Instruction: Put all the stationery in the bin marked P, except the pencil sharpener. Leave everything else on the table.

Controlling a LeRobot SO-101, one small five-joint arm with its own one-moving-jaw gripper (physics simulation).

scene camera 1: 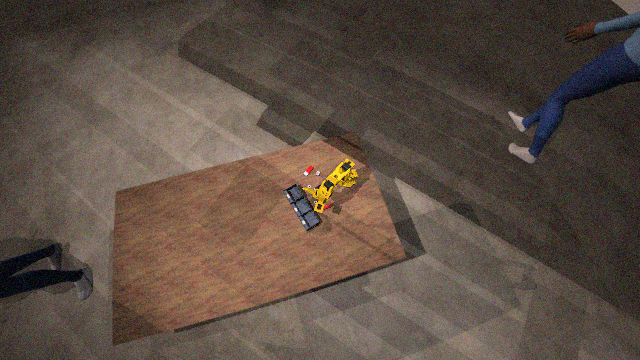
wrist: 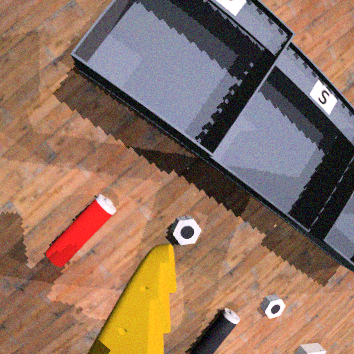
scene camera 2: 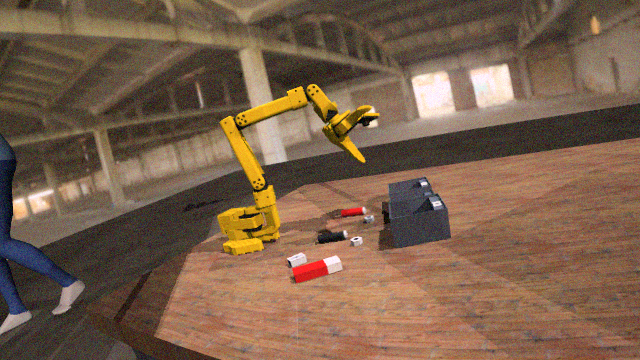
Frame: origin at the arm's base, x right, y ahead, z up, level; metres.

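Where they show: hand at its tool point: (wrist: 173,261) (scene camera 2: 363,160); arm's base at its link origin: (scene camera 1: 343,180) (scene camera 2: 260,243).
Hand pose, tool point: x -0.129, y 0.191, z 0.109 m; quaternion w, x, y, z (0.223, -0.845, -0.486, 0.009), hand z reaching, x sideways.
Things, the pixels of their top centre, and the offset from my tool point. Level surfaces: height alone.
- eraser at its top centre: (scene camera 2: 316,265) (scene camera 1: 308,170) dx +0.239, dy -0.007, dz -0.096 m
- small white sharpener at its top centre: (scene camera 2: 296,256) (scene camera 1: 318,173) dx +0.209, dy -0.057, dz -0.098 m
- red cylinder with a white end, top centre: (wrist: 79,233) (scene camera 2: 353,208) (scene camera 1: 326,207) dx -0.003, dy -0.044, dz -0.095 m
- three-part dark bin at its top centre: (wrist: 318,139) (scene camera 2: 411,191) (scene camera 1: 300,205) dx +0.035, dy +0.090, dz -0.062 m
- wooden table at its surface level: dz -0.109 m
A red-and-white block, likely an eraser (scene camera 1: 308,171) (scene camera 2: 317,270), lies beside the small white sharpener (scene camera 1: 318,173) (scene camera 2: 296,259) (wrist: 311,349). A red cylinder with a white end (scene camera 1: 328,206) (scene camera 2: 353,212) (wrist: 80,232) and a black one with a white end (scene camera 2: 332,236) (wrist: 216,334) lie on the table. The three-part dark bin (scene camera 1: 301,207) (scene camera 2: 420,225) (wrist: 142,107) stands before the arm. In the wrist view S is readable on one compartment; the label left of it is cut off. My gripper (scene camera 1: 312,196) (scene camera 2: 366,136) is fully open and empty, high above the table; one jaw shows in the wrist view.
One hex nut (scene camera 2: 368,219) (wrist: 187,220) lies near the red cylinder and shows just past the jaw tip in the wrist view. Another hex nut (scene camera 2: 356,241) (wrist: 268,306) lies near the black cylinder's white end. The wooden table (scene camera 1: 210,240) (scene camera 2: 500,260) extends beyond the bin.
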